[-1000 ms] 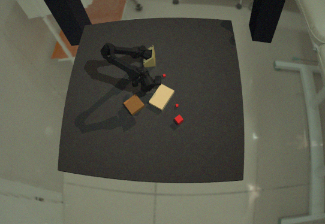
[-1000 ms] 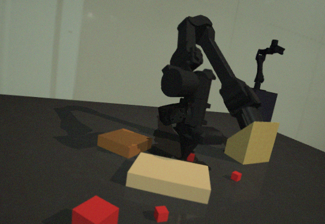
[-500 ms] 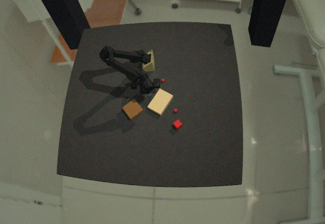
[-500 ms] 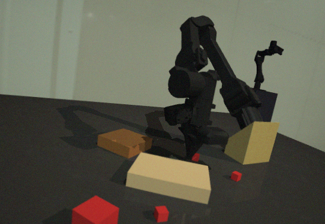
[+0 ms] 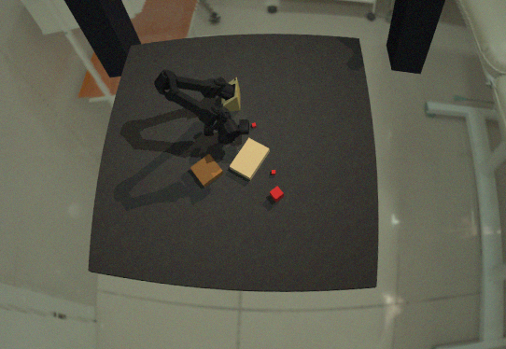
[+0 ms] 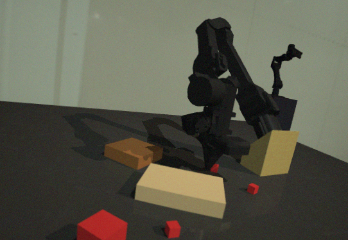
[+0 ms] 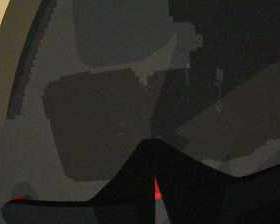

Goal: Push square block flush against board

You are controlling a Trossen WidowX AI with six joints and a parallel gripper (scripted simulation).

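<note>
The square brown block lies 160 mm ahead of my gripper tip, 80 mm to the right of it and 10 mm above it. Also, from my gripper tip: red cube (260 mm ahead, 210 mm to the left, 10 mm above); cream board (110 mm ahead, 100 mm to the left, 10 mm above).
</note>
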